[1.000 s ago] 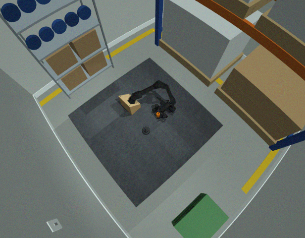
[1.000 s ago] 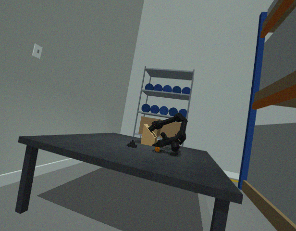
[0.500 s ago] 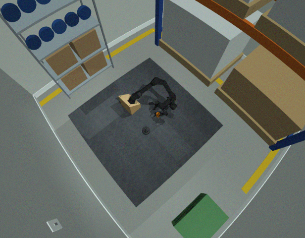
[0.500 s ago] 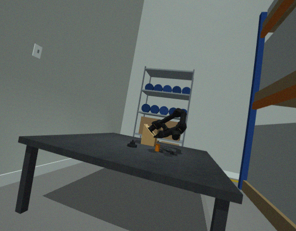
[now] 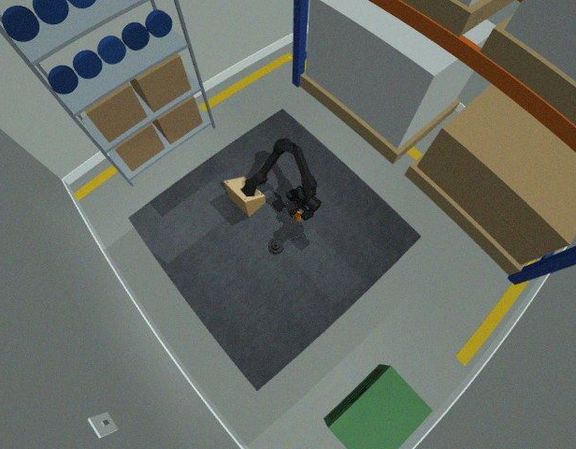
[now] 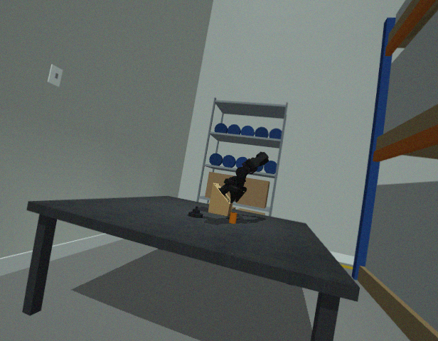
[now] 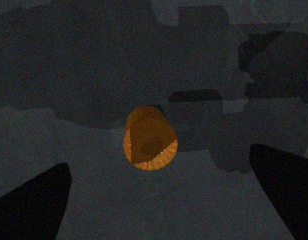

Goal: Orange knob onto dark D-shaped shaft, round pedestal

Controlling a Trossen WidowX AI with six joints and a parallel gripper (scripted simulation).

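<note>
My gripper tip is now 90 mm above the orange knob and 10 mm to the right of it. The rest, counted from my gripper tip: dark round pedestal: 200 mm to the right, 90 mm below, 60 mm ahead.
</note>
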